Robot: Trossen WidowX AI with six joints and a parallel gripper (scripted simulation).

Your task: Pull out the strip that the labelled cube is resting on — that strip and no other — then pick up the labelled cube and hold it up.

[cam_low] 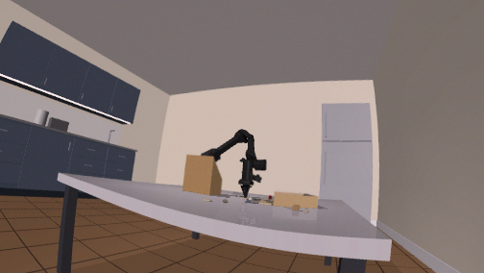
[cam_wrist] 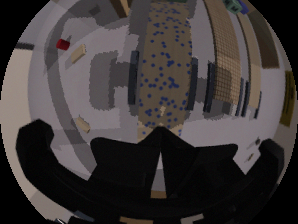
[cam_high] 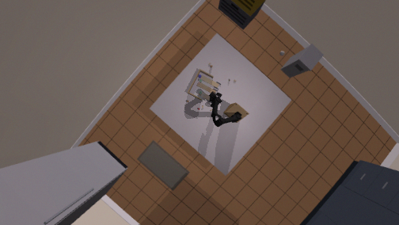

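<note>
Now: the narrow pale strip 100 mm ahead of my gripper tip and 20 mm to the left of it. From my gripper tip the other things lie so: small red block: 100 mm ahead, 200 mm to the left, 10 mm above; tan gridded strip: 180 mm ahead, 60 mm to the right.
</note>
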